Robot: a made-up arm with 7 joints. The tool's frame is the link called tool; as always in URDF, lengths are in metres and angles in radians. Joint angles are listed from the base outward.
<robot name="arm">
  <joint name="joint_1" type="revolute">
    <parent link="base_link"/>
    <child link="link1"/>
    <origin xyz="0 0 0.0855"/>
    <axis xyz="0 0 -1"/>
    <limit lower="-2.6" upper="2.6"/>
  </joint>
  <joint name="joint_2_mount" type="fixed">
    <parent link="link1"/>
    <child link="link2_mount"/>
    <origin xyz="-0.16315 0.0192 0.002"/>
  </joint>
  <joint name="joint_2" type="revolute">
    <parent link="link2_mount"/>
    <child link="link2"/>
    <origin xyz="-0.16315 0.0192 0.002"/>
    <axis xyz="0 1 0"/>
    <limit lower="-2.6" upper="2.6"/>
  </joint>
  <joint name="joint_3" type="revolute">
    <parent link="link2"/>
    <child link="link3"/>
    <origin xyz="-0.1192 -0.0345 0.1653"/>
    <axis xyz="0 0 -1"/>
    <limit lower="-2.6" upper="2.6"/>
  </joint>
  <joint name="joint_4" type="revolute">
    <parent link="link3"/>
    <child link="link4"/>
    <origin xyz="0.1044 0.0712 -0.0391"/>
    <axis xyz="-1 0 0"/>
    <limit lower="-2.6" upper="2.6"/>
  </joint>
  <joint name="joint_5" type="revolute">
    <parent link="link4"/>
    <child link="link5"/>
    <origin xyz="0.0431 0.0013 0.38"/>
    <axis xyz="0 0 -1"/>
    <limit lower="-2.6" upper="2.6"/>
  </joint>
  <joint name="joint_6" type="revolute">
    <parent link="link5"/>
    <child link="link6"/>
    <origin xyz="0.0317 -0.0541 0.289"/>
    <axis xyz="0 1 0"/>
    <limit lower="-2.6" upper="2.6"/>
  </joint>
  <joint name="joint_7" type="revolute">
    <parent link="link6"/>
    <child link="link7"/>
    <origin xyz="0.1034 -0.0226 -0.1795"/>
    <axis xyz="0 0 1"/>
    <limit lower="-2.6" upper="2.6"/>
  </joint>
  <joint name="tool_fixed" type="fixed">
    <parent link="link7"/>
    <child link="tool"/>
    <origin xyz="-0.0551 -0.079 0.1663"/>
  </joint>
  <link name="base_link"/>
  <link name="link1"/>
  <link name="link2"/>
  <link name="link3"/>
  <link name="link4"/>
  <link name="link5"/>
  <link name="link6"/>
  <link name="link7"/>
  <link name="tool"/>
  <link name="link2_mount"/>
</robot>
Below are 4 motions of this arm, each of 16 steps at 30 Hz.
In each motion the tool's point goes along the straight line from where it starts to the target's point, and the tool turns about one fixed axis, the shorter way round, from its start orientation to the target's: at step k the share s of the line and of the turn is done. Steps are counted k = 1, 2, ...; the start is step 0. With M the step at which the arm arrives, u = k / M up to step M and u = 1 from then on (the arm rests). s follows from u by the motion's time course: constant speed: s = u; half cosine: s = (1 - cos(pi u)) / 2; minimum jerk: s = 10 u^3 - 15 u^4 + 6 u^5.
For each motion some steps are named. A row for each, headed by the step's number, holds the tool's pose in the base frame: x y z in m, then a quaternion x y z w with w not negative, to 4 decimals.
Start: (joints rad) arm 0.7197 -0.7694 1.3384 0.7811 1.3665 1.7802 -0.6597
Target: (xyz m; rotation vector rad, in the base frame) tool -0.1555 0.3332 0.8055 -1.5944 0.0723 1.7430
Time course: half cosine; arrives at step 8
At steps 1, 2, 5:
1: -0.3048 0.3707 0.8058 -0.7505 -0.0660 0.6010 0.2668
2: -0.2879 0.3665 0.8057 -0.7379 -0.0554 0.6116 0.2801
5: -0.2034 0.3452 0.8056 -0.6680 -0.0020 0.6594 0.3448

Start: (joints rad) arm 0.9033 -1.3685 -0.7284 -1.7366 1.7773 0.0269 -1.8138
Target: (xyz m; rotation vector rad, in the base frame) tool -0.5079 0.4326 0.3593 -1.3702 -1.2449 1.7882
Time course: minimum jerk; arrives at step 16
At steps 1, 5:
1: -0.3888 -0.0404 0.4243 0.2548 0.3699 -0.8885 0.0939
5: -0.4101 0.0439 0.4128 0.3076 0.3950 -0.8653 0.0261

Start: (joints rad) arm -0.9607 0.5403 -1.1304 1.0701 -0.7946 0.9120 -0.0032
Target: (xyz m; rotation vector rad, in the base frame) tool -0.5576 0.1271 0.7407 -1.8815 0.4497 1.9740
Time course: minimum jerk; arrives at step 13
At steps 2, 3, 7, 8, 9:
2: -0.7196 -0.1238 0.7752 -0.6755 -0.0505 0.7285 0.1023
3: -0.7103 -0.1094 0.7732 -0.6760 -0.0384 0.7280 0.1074
7: -0.6290 0.0165 0.7559 -0.6760 0.0675 0.7181 0.1510
8: -0.6062 0.0519 0.7510 -0.6744 0.0972 0.7136 0.1630
9: -0.5865 0.0823 0.7469 -0.6725 0.1226 0.7091 0.1731

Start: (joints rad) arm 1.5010 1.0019 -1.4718 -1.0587 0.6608 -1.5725 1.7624
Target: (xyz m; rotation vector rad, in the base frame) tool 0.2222 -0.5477 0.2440 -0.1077 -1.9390 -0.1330
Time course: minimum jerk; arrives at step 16
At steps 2, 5, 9, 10, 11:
2: 0.0715 -0.3843 -0.1897 0.1733 -0.4149 -0.0231 0.8929
5: 0.0966 -0.4115 -0.1175 0.1389 -0.4968 -0.0295 0.8562
9: 0.1634 -0.4839 0.0747 0.0420 -0.6902 -0.0452 0.7210
10: 0.1800 -0.5020 0.1227 0.0172 -0.7318 -0.0486 0.6795
11: 0.1946 -0.5178 0.1647 -0.0046 -0.7659 -0.0515 0.6409

